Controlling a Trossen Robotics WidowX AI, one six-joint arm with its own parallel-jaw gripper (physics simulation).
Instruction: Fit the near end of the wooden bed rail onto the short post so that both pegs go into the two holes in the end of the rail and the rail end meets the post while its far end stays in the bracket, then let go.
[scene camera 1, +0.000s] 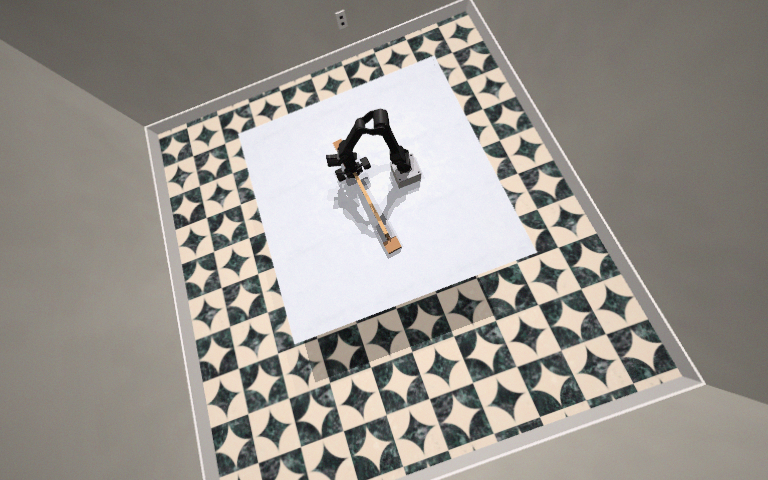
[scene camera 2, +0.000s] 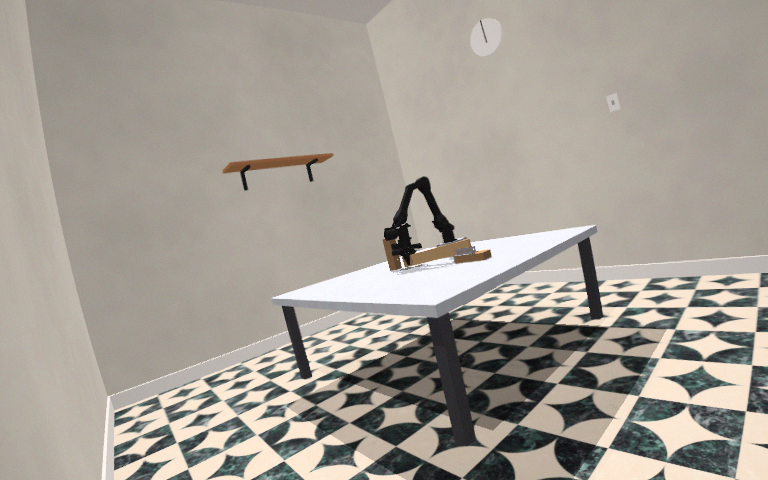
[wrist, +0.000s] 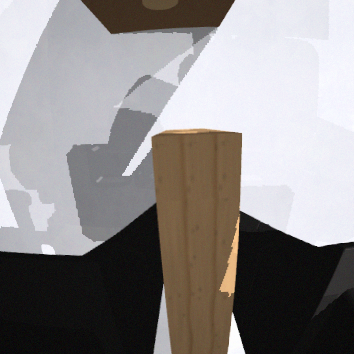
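Note:
I see a short post (wrist: 113, 23), and I see a wooden bed rail (scene camera 2: 445, 251). The wrist view shows me the wooden bed rail (wrist: 197, 171) as well. My gripper (wrist: 187, 206) grips the wooden bed rail.

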